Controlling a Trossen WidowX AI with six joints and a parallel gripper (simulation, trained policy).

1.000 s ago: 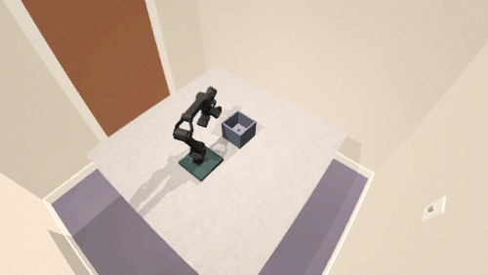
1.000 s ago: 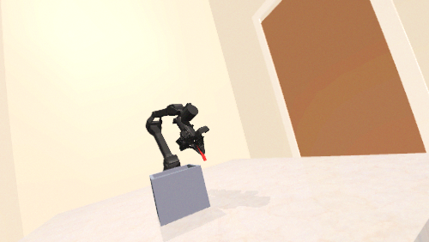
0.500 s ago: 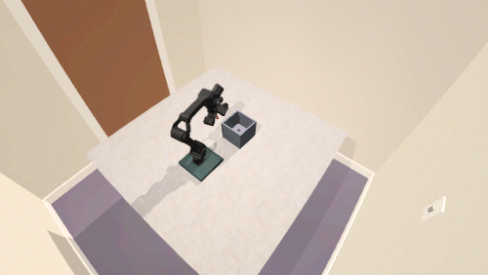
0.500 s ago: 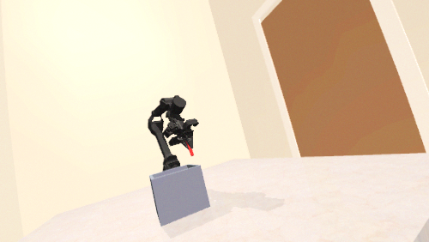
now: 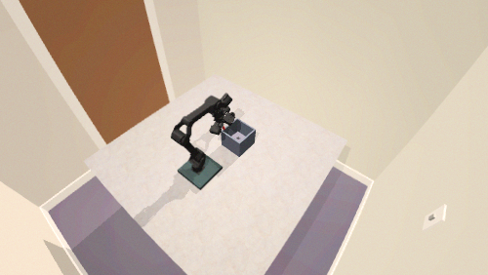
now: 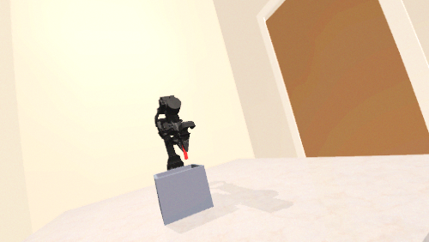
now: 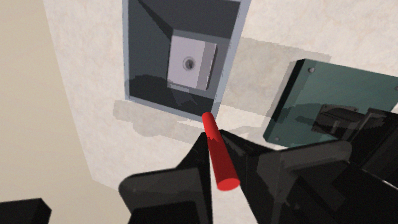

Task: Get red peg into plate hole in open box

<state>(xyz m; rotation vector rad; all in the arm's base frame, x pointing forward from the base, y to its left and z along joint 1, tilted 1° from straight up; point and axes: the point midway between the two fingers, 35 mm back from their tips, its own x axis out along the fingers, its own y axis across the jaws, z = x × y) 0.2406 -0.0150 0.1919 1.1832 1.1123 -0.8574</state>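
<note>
Now: the pale grey plate 140 mm below my gripper tip, 80 mm to the right of it and 70 mm ahead of it. The rest, counted from my gripper tip: red peg 10 mm above.
</note>
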